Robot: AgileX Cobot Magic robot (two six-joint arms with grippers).
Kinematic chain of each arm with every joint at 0, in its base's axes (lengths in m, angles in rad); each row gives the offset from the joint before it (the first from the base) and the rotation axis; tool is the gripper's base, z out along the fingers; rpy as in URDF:
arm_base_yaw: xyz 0 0 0.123 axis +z
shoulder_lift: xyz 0 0 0 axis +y
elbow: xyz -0.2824 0 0.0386 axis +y
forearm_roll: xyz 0.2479 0 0.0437 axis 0.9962 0 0.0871
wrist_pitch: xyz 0 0 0 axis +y
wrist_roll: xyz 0.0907 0 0.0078 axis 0.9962 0 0.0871
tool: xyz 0 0 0 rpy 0 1.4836 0
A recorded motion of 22 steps. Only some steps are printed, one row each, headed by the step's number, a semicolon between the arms.
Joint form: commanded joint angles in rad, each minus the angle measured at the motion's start. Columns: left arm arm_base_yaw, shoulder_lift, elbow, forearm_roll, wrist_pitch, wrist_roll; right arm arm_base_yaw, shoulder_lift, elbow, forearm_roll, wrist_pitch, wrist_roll.
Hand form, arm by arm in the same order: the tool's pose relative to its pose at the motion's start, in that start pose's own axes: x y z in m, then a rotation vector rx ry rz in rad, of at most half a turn. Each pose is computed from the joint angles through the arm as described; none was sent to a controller.
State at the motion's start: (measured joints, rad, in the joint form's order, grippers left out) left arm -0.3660 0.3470 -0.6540 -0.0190 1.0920 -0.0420; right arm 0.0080 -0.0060 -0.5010 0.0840 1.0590 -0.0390
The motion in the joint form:
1: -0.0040 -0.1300 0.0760 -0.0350 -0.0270 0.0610; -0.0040 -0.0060 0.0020 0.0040 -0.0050 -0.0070
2: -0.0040 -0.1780 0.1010 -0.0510 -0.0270 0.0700; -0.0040 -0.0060 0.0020 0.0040 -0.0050 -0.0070
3: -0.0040 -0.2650 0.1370 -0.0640 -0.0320 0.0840; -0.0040 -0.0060 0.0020 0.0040 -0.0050 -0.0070
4: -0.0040 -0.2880 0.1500 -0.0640 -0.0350 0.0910; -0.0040 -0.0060 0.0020 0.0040 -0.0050 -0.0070
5: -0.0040 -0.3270 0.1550 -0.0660 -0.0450 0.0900; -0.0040 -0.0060 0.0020 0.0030 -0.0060 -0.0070
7: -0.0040 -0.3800 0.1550 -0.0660 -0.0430 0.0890; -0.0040 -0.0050 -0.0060 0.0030 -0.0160 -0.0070
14: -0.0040 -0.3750 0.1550 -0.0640 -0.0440 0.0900; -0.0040 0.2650 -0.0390 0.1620 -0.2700 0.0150
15: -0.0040 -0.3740 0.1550 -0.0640 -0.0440 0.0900; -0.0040 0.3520 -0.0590 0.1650 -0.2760 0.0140
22: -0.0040 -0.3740 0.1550 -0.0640 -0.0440 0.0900; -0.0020 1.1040 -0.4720 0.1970 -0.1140 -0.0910
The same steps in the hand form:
1: 0.0235 -0.0017 -0.0028 0.0359 -0.0804 0.0486; 0.0004 0.0003 -0.0003 0.0003 -0.0093 -0.0036
2: 0.0323 -0.0025 -0.0036 0.0505 -0.1034 0.0513; 0.0004 0.0003 -0.0003 0.0003 -0.0093 -0.0036
3: 0.0461 -0.0028 -0.0062 0.0626 -0.1597 0.0615; 0.0004 0.0003 -0.0003 0.0003 -0.0093 -0.0036
4: 0.0500 -0.0026 -0.0057 0.0622 -0.1729 0.0688; 0.0004 0.0003 -0.0003 0.0003 -0.0093 -0.0036
5: 0.0538 -0.0026 -0.0093 0.0648 -0.2168 0.0680; 0.0003 0.0003 -0.0003 0.0012 -0.0102 -0.0041
7: 0.0594 -0.0024 -0.0153 0.0661 -0.2678 0.0693; -0.0023 0.0004 -0.0021 0.0017 -0.0272 -0.0046
14: 0.0588 -0.0022 -0.0148 0.0640 -0.2638 0.0708; -0.0498 0.0066 0.0330 -0.1010 -0.0500 0.1433
15: 0.0587 -0.0022 -0.0147 0.0639 -0.2628 0.0708; -0.0585 0.0058 0.0456 -0.0975 0.0102 0.1531
22: 0.0587 -0.0022 -0.0147 0.0639 -0.2628 0.0708; -0.1436 0.0015 0.1677 -0.1389 0.4980 0.1106

